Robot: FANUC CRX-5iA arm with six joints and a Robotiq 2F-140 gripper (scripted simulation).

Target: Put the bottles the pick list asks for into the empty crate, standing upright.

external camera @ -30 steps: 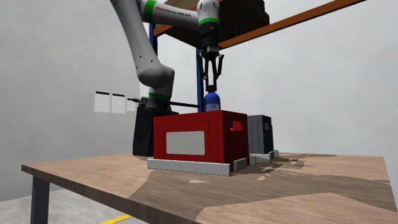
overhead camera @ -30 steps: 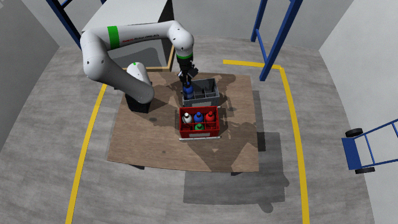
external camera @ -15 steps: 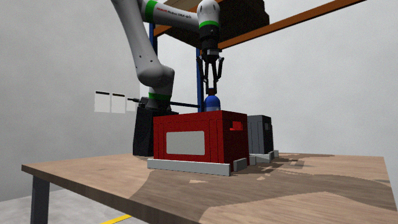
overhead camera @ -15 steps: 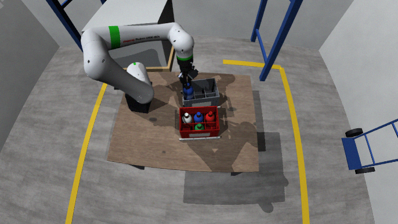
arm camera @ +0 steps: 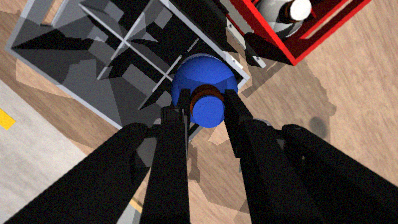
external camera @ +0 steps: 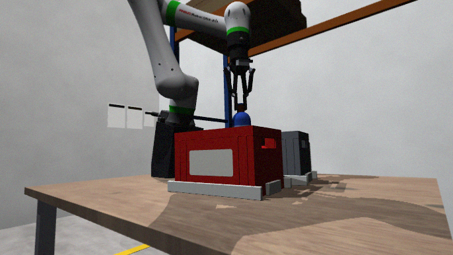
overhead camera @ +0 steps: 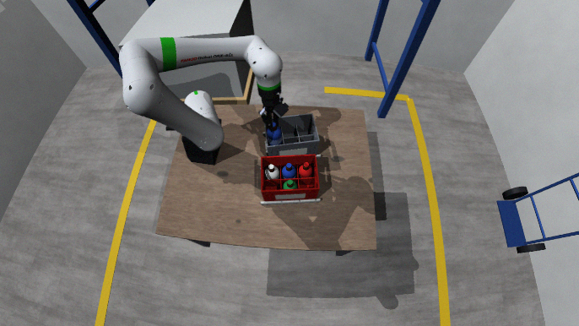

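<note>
Now: the blue bottle 8 cm below my hand. Round my hand: red crate: 5 cm ahead, 20 cm to the right, 23 cm below; then grey crate: 9 cm ahead, 5 cm to the left, 23 cm below; then white bottle: 4 cm behind, 15 cm to the right, 22 cm below.
</note>
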